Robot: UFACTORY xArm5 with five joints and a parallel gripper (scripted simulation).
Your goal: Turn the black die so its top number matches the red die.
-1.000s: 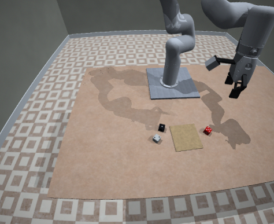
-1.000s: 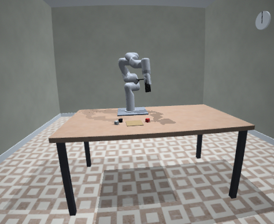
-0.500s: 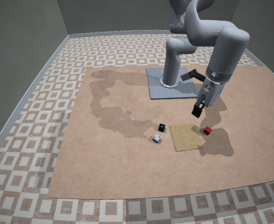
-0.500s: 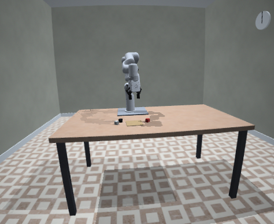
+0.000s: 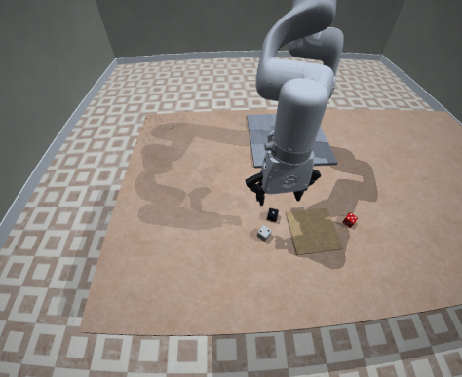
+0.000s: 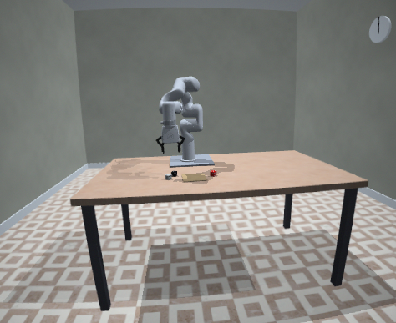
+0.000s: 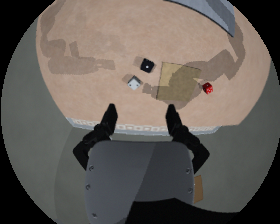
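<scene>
The grey die lies 150 mm below my hand, 20 mm to the right of it and 20 mm ahead of it. Also, from my hand: red die (250 mm to the left, 150 mm below, 10 mm ahead); tan mat (170 mm below, 130 mm to the left, 20 mm ahead); black die (150 mm below, 30 mm behind, 10 mm to the left).
</scene>
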